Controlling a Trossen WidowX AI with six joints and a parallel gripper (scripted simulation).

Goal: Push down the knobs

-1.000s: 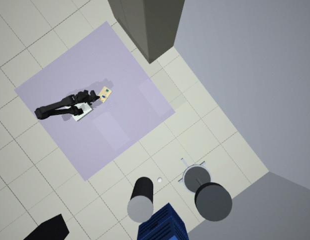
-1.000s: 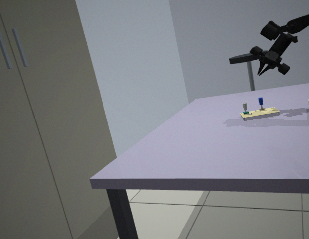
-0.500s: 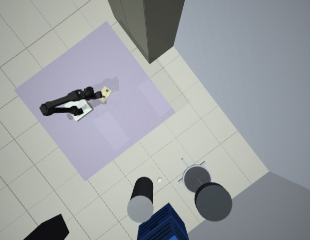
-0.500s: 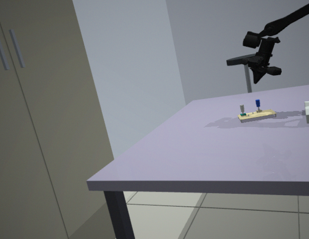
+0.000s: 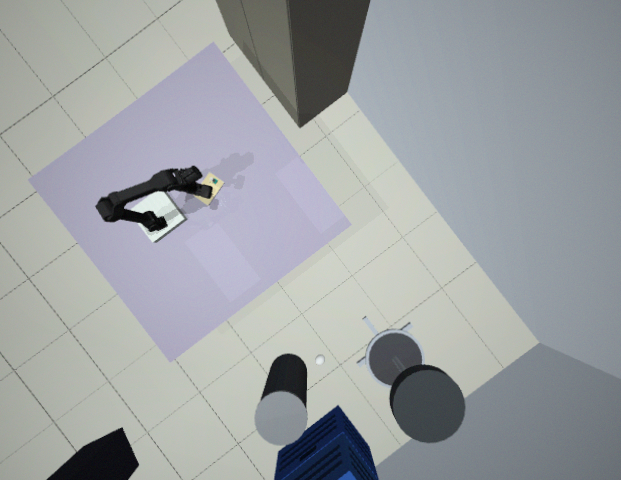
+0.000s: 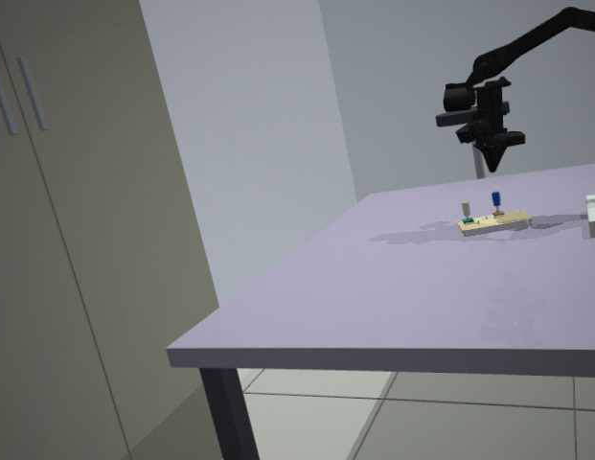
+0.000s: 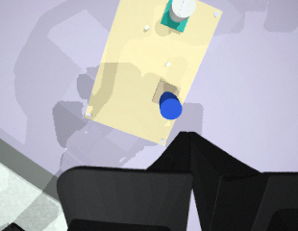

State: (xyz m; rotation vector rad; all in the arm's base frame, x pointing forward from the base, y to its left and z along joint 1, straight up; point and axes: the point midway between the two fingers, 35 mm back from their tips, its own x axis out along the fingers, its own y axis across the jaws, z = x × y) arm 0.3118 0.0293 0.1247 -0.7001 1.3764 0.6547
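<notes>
Now: the blue knob 7 cm below my gripper tip. Round my gripper tip: grey knob: 7 cm below, 6 cm to the left, 6 cm ahead.
</notes>
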